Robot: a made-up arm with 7 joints.
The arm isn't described. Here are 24 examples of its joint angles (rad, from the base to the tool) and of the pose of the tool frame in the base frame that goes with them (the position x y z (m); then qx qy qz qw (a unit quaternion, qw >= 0)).
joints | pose
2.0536 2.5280 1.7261 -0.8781 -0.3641 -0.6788 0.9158 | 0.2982 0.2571 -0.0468 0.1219 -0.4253 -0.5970 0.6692
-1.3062 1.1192 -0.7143 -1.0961 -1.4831 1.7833 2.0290 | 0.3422 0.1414 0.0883 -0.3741 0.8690 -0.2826 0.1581
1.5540 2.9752 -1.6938 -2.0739 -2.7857 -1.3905 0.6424 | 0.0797 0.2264 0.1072 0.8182 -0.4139 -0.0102 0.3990
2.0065 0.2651 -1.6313 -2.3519 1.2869 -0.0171 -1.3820 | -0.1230 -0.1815 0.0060 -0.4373 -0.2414 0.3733 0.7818
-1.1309 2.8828 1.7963 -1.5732 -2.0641 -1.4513 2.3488 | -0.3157 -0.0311 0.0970 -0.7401 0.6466 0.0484 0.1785
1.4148 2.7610 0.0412 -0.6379 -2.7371 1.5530 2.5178 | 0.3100 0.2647 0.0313 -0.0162 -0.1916 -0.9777 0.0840
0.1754 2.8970 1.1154 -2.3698 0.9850 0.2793 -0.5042 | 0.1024 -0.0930 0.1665 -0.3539 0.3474 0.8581 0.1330
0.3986 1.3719 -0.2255 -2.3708 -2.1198 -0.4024 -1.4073 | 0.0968 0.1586 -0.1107 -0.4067 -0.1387 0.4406 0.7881
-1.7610 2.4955 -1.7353 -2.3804 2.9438 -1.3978 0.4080 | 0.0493 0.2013 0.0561 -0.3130 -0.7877 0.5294 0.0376
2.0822 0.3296 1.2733 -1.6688 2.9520 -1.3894 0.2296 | -0.2544 0.1395 0.1345 -0.5453 0.7153 -0.3038 0.3141
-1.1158 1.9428 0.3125 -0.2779 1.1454 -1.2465 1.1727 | -0.0009 0.3683 0.1952 0.0531 0.8953 0.0447 0.4400
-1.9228 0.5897 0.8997 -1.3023 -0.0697 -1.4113 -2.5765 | 0.2174 0.1303 0.2582 0.7023 -0.0197 0.7111 0.0269
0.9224 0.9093 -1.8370 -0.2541 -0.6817 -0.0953 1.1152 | -0.3079 0.2424 -0.1424 -0.1190 0.5575 -0.4951 0.6556
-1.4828 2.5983 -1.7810 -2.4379 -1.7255 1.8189 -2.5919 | 0.0197 0.2009 0.0384 -0.3618 -0.9184 -0.1524 0.0485
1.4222 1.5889 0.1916 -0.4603 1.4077 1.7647 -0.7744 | -0.1038 0.3990 0.0416 0.0697 0.6155 0.3720 0.6913
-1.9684 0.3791 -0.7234 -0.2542 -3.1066 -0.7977 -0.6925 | 0.3679 -0.0862 0.1763 -0.3991 -0.6159 0.5430 0.4081
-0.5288 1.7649 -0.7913 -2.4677 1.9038 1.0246 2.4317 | 0.1494 0.1335 -0.0099 -0.0743 0.1990 0.7194 0.6614
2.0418 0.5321 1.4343 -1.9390 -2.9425 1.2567 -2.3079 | -0.1687 0.1868 0.1292 0.1999 -0.5494 -0.3540 0.7300
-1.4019 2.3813 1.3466 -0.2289 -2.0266 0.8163 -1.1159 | -0.2197 0.3136 0.1650 0.4883 0.3506 0.4102 0.6858
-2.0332 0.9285 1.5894 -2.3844 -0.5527 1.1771 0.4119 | 0.0383 0.1919 0.0868 0.2226 0.5777 -0.7368 0.2717
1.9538 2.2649 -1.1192 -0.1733 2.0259 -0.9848 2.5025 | 0.0952 0.3968 0.0851 0.2038 -0.3887 0.3830 0.8128
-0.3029 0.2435 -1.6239 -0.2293 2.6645 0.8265 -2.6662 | 0.1192 0.0492 -0.3965 -0.2919 -0.1724 -0.7428 0.5774
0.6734 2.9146 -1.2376 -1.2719 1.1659 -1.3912 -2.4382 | 0.1554 0.2599 0.2034 -0.2580 -0.1724 0.8589 0.4073
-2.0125 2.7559 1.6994 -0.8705 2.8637 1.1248 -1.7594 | -0.3253 0.1975 -0.1128 -0.4569 0.3485 0.2175 0.7890
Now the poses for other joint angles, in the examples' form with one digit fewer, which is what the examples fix.
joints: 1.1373 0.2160 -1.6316 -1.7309 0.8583 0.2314 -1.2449
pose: -0.204 -0.180 -0.152 -0.615 -0.290 -0.296 0.672
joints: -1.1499 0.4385 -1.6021 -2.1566 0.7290 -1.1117 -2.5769
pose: 0.176 -0.118 -0.133 -0.274 0.905 0.119 0.304
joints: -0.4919 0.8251 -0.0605 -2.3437 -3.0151 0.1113 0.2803
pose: 0.205 0.076 -0.026 -0.923 0.064 0.154 0.346
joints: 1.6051 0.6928 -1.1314 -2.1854 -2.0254 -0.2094 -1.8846
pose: -0.221 -0.059 -0.091 -0.283 0.402 0.797 0.352
